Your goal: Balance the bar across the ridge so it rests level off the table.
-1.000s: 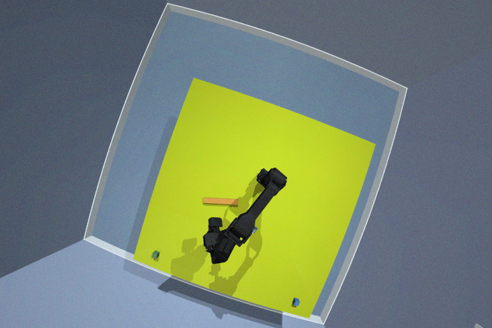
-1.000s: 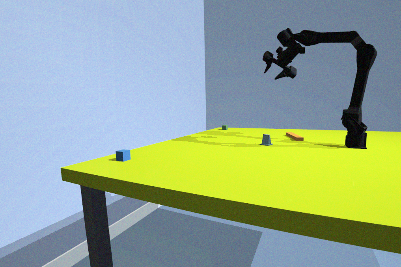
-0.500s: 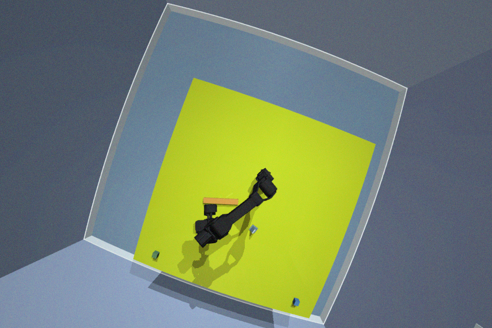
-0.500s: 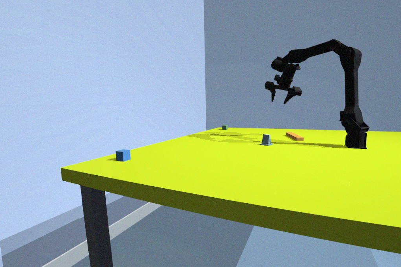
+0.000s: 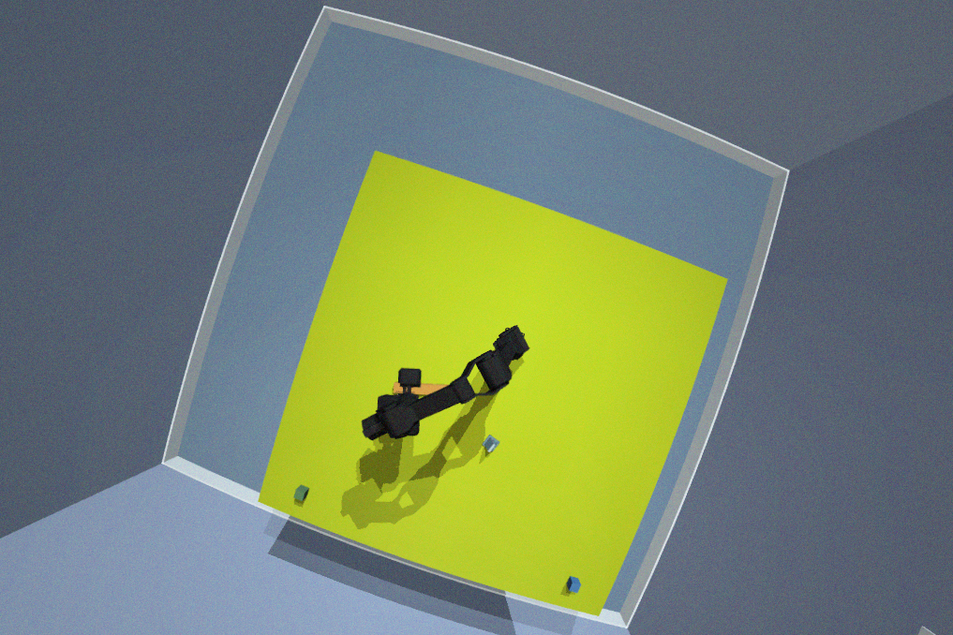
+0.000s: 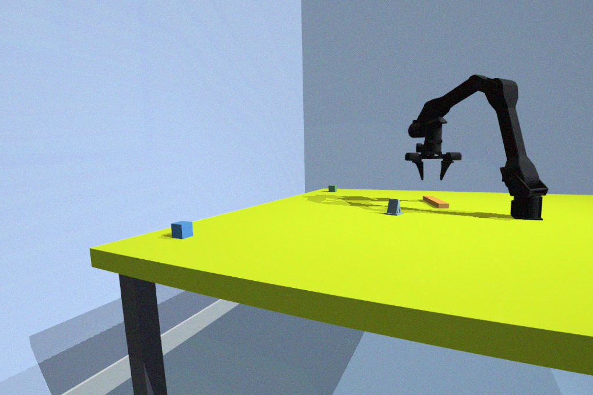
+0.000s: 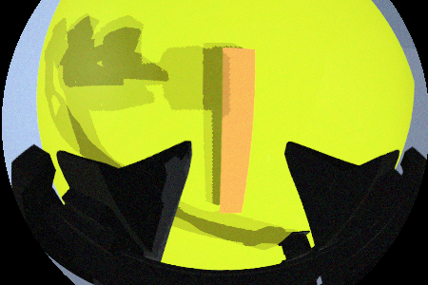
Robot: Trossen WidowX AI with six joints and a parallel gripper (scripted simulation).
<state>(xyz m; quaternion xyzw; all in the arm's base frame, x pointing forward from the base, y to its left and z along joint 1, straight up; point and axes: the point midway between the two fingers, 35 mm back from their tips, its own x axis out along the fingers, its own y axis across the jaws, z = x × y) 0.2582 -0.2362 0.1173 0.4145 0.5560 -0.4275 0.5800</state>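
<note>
My gripper tip is now 10 mm past the orange bar, 30 mm to the right of it and 70 mm above it. The rest, counted from my gripper tip: green cube 480 mm ahead, 260 mm to the right, 70 mm below; then blue cube 480 mm ahead, 740 mm to the left, 70 mm below.
</note>
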